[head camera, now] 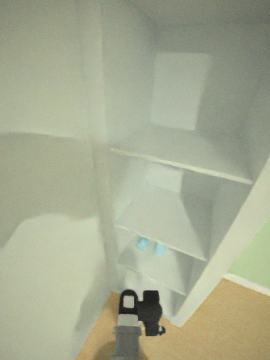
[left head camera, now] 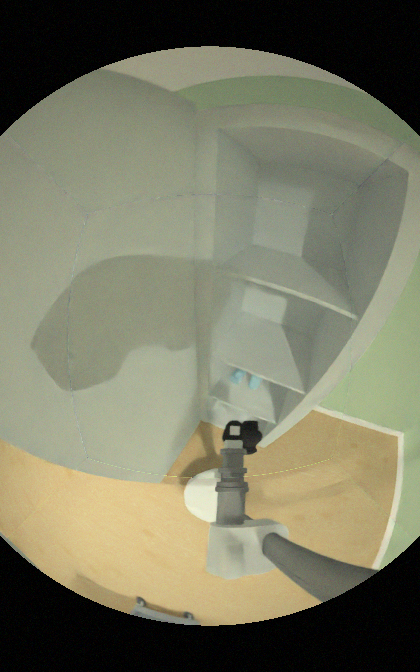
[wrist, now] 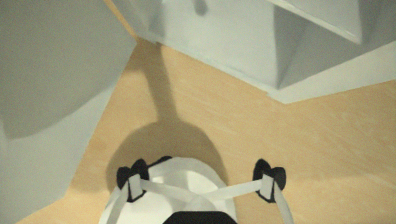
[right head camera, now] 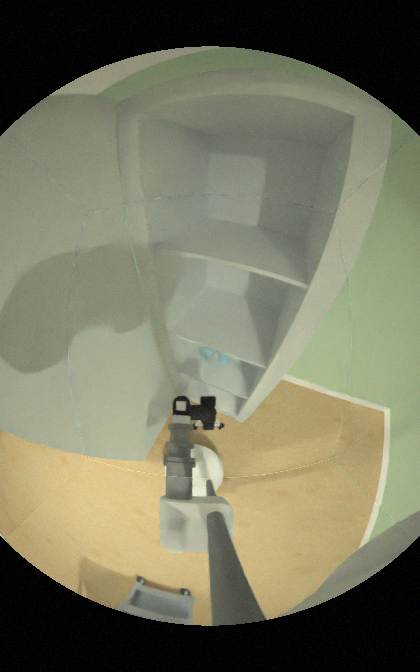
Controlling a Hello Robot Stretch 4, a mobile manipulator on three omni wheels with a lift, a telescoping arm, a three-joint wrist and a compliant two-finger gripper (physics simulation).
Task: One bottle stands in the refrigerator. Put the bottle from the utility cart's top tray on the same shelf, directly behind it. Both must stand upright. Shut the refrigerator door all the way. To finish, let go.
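Frame: origin at the robot's base, x ahead, y left, z up, level; centimetres.
Seen in the pictures: gripper, fingertip midpoint: (wrist: 201, 173).
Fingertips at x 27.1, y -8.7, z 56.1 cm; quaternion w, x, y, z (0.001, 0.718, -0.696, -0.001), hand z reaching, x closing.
Observation:
A point is followed by its place in that frame.
Two light-blue bottles stand out on a lower refrigerator shelf (head camera: 172, 271) {x 59.2, y -27.2, z 48.7 cm} (right head camera: 225, 378), partly behind the edge of the shelf above. The left bottle (head camera: 143, 243) {x 74.9, y -8.1, z 55.4 cm} (left head camera: 237, 376) (right head camera: 206, 353) looks tipped onto its side. The right bottle (head camera: 159, 248) {x 70.0, y -18.6, z 57.6 cm} (left head camera: 254, 381) (right head camera: 223, 358) looks upright. The refrigerator door (head camera: 45, 175) {x 43.2, y 23.5, z 130.0 cm} (left head camera: 135, 225) (right head camera: 65, 210) (wrist: 40, 65) {x 42.9, y 23.6, z 39.5 cm} is wide open on the left. My gripper (wrist: 201, 173) {x 27.1, y -8.7, z 56.1 cm} (right head camera: 208, 426) points down outside the refrigerator, low in front of its opening. Its fingers are apart, with no object between them.
My white round base (left head camera: 200, 497) (right head camera: 209, 470) (wrist: 187, 166) {x 19.8, y -4.8, z 15.9 cm} is below the gripper. The refrigerator's front bottom corner (wrist: 282, 95) {x 42.3, y -35.2, z 7.1 cm} is ahead on the right. Part of the grey utility cart (left head camera: 157, 614) (right head camera: 165, 594) shows at the bottom of both side head views. A green wall (right head camera: 350, 300) stands right of the refrigerator.

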